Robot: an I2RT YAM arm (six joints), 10 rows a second.
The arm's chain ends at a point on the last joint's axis. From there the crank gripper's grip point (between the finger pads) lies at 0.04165 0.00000 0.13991 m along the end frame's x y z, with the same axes.
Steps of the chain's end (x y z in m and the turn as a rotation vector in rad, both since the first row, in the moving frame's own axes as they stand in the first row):
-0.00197, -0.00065, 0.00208, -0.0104, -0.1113, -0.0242
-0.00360, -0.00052, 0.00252, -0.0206, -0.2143, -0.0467
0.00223, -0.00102, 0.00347, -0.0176, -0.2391, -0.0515
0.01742, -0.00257, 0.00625, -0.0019, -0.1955, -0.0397
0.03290, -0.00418, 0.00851, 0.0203, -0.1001, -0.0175
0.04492, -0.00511, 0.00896, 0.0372, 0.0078, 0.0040
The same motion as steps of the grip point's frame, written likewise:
-0.01776, 0.00001, 0.00584, -0.0104, -0.1113, -0.0242
-0.03427, 0.00120, 0.00816, -0.0206, -0.2143, -0.0467
-0.03206, 0.00024, 0.00935, -0.0176, -0.2391, -0.0515
-0.01057, -0.00340, 0.01168, -0.0019, -0.1955, -0.0397
0.01868, -0.00766, 0.01194, 0.0203, -0.1001, -0.0175
0.04602, -0.01014, 0.00854, 0.0372, 0.0078, 0.0040

